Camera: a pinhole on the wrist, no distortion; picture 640 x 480 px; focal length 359.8 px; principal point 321.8 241.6 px. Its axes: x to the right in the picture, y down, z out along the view. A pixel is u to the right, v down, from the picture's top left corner.
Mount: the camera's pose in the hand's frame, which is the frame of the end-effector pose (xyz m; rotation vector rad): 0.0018 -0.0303 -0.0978 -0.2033 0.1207 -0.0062
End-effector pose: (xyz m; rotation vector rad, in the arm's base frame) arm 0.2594 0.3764 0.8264 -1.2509 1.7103 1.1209
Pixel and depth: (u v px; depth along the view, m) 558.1 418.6 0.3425
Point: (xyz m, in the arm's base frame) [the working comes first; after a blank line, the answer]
In the camera's frame: 0.2249 0.1685 0.3425

0.0081 0.4812 0.5687
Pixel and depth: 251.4 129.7 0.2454
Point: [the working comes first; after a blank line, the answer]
In the camera's frame: -0.0480 -0.0763 0.2454

0.3261 0.5245 0.7708
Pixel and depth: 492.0 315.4 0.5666
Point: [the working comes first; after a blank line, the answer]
In the camera's frame: 0.2680 0.1162 0.5666

0.0097 0.6654 0.4241
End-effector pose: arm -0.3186 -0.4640 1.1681 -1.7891 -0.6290 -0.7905
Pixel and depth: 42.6 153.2 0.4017
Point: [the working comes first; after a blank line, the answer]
In the camera's frame: -0.3117 -0.0987 0.4017

-0.4384 -0.1337 0.9084
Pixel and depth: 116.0 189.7 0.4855
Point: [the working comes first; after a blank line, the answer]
In the camera's frame: -0.2777 -0.0700 0.4855

-0.3621 -0.0785 0.8973
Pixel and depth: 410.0 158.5 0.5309
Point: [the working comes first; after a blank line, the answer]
In the camera's frame: 0.1301 -0.1226 0.5309

-0.1320 -0.0357 1.2385
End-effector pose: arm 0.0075 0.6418 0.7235 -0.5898 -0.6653 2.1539
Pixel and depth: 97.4 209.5 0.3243
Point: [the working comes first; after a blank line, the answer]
In the camera's frame: -0.2023 -0.0289 0.3243

-0.0543 0.4447 0.9336
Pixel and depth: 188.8 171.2 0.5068
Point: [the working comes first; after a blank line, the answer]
In the camera's frame: -0.1873 -0.0992 0.5068

-0.1724 0.4422 1.0902
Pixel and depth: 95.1 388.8 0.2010
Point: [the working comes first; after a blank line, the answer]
In the camera's frame: -0.1266 0.0822 0.2010

-0.0432 0.4860 0.7563
